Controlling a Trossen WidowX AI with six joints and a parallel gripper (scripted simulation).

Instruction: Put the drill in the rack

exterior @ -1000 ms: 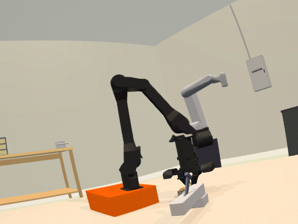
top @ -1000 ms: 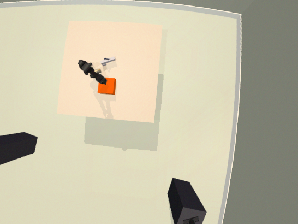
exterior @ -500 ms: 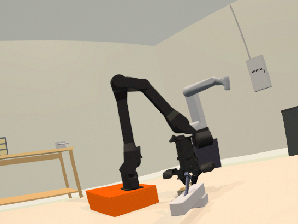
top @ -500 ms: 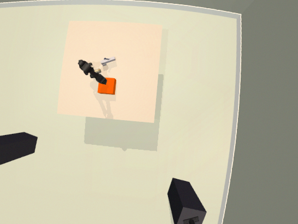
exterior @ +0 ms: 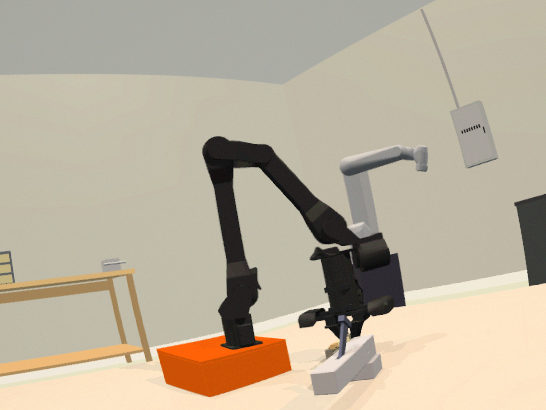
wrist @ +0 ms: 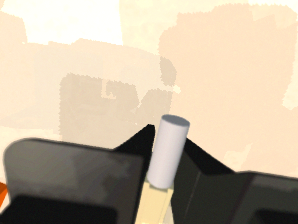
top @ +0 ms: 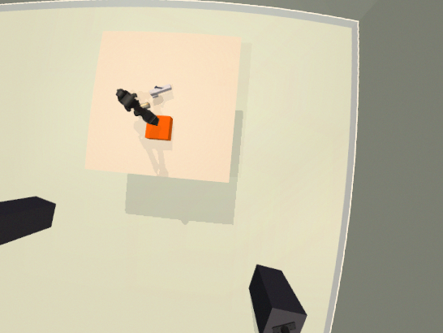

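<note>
Now: gripper tip 40 mm below the drill, 30 mm to the left of it and 20 mm short of it. From my gripper tip the other things lie so: blue key (190 mm ahead, 140 mm to the right, 80 mm above); then rack (50 mm to the right, 30 mm ahead, 10 mm above).
</note>
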